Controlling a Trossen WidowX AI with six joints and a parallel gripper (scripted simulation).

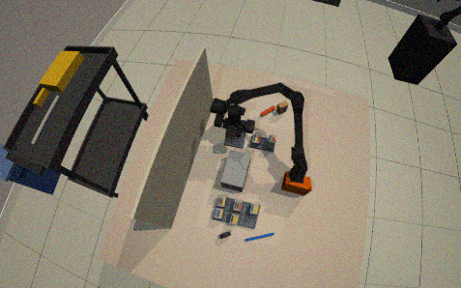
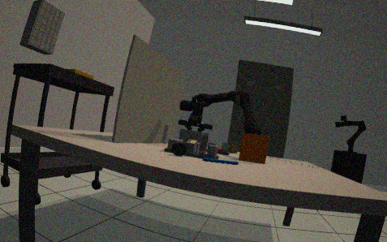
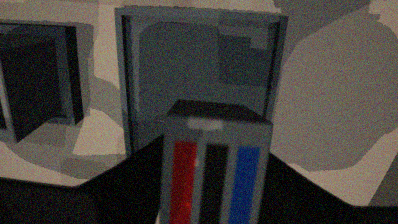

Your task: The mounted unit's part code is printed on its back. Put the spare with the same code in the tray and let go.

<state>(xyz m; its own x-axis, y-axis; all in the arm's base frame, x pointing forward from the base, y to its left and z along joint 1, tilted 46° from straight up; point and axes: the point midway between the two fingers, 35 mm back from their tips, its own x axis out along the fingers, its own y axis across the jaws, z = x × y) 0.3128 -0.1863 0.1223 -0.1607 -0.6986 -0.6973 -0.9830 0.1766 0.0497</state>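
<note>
Right now my gripper tip is 10 mm past the flat grey tray and 40 mm above it. From my gripper tip the other things lie so: brown block 240 mm behind, 180 mm to the right, 10 mm below; tall grey panel 190 mm ahead, 170 mm to the left, 180 mm above; grey mounted unit 30 mm behind, 210 mm to the left.
</note>
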